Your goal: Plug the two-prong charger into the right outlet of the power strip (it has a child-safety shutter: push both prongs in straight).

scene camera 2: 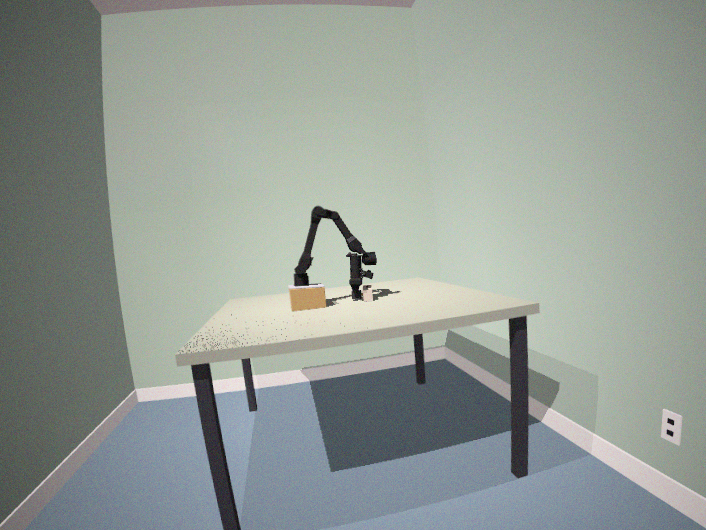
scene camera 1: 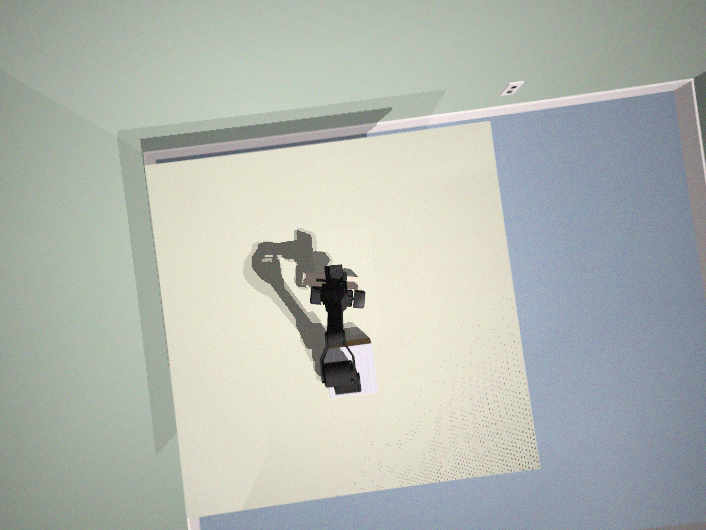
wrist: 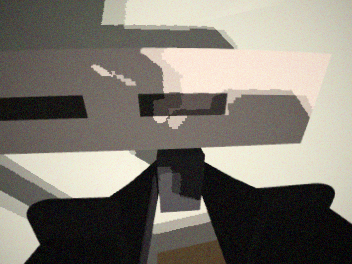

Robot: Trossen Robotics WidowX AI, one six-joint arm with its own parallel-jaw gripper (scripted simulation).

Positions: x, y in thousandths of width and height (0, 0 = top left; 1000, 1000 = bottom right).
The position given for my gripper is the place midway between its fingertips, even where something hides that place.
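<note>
You'd see my gripper (wrist: 504, 623) here, and there's a dark two-prong charger (wrist: 513, 653) in sight too.
</note>
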